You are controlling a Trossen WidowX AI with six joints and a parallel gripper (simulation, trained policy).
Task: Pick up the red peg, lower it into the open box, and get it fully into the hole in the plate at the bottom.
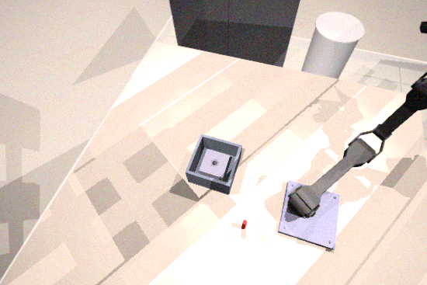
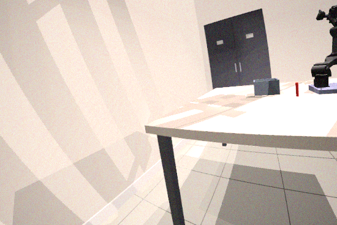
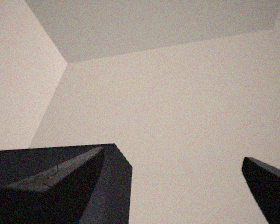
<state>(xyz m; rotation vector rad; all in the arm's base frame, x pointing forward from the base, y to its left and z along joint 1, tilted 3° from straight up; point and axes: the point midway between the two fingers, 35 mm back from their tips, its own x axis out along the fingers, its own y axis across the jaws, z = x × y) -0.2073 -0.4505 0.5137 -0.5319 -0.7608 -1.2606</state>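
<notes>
The red peg is 360 mm ahead of my gripper tip, 560 mm to the left of it and 560 mm below it. The rest, counted from my gripper tip: grey box 530 mm ahead, 400 mm to the left, 570 mm below.
</notes>
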